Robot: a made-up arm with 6 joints.
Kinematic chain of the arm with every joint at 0, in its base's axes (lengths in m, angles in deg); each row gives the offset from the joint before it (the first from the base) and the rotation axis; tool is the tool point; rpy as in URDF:
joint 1: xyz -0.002 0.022 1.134 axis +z
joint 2: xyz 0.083 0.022 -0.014 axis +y
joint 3: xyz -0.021 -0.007 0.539 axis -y
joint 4: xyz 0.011 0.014 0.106 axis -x
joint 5: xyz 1.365 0 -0.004 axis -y
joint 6: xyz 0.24 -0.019 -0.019 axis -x
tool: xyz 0.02 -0.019 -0.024 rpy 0 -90 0
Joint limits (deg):
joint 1: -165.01..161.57
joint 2: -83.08..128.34
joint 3: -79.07..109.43
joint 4: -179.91..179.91
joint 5: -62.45..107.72
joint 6: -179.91..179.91
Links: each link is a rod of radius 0.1 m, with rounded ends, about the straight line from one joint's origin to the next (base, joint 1, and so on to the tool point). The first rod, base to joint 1, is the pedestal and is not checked.
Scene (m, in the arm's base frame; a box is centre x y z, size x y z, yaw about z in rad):
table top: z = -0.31
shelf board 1: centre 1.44 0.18 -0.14 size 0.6 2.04 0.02 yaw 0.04
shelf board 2: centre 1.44 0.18 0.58 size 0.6 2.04 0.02 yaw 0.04
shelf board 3: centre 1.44 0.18 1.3 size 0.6 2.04 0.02 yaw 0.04
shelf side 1: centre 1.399 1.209 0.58 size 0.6 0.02 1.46 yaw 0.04
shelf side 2: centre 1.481 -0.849 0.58 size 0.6 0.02 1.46 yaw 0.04
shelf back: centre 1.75 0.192 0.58 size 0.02 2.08 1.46 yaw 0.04
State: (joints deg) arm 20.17 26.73 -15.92 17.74 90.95 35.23
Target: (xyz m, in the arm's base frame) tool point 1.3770 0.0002 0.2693
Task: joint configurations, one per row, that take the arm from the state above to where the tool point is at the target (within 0.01 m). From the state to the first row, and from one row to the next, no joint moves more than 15 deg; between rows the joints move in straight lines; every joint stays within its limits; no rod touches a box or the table.
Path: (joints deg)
1: 22.54 14.63 -27.98 18.17 94.30 37.72
2: 24.91 2.54 -40.05 18.60 97.66 40.21
3: 27.28 -9.56 -52.11 19.03 101.01 42.70
4: 29.65 -21.66 -64.17 19.46 104.37 45.19
5: 32.01 -33.76 -76.23 19.89 107.72 47.68
6: 24.54 -19.88 -70.89 18.43 107.08 45.53
7: 17.08 -6.00 -65.55 16.97 106.45 43.39
8: 9.61 7.87 -60.21 15.51 105.81 41.24
9: 2.14 21.75 -54.87 14.05 105.17 39.10
10: -5.33 35.62 -49.53 12.60 104.53 36.95
11: -4.42 40.99 -38.27 12.95 96.38 36.01
12: -3.51 46.36 -27.00 13.31 88.23 35.07
13: -2.59 51.73 -15.74 13.66 80.07 34.13

